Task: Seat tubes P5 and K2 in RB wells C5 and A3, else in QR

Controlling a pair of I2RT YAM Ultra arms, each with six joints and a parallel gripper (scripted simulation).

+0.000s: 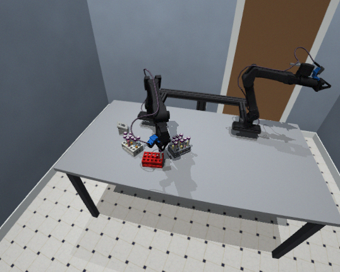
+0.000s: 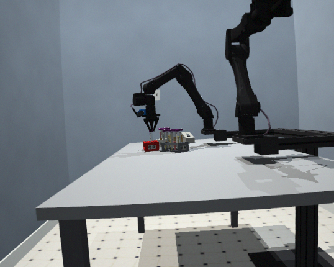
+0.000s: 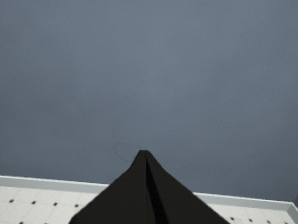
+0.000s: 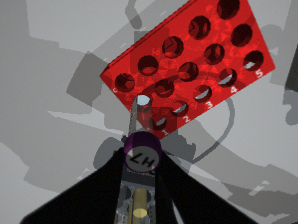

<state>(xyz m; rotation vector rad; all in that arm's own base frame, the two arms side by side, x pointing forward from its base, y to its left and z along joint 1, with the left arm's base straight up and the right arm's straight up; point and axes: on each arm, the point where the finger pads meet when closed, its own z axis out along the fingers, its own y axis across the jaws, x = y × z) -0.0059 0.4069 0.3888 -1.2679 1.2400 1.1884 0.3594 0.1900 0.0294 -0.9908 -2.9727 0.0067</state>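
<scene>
My right hand is 120 mm past the grey rack RA, 100 mm above it and 90 mm to the right of it. From my right hand the other things lie so: red rack QR 100 mm below, 60 mm to the right, 10 mm ahead; then pale box 360 mm to the right, 260 mm behind, 80 mm below; then white rack RB 230 mm to the right, 100 mm below, 80 mm behind.
</scene>
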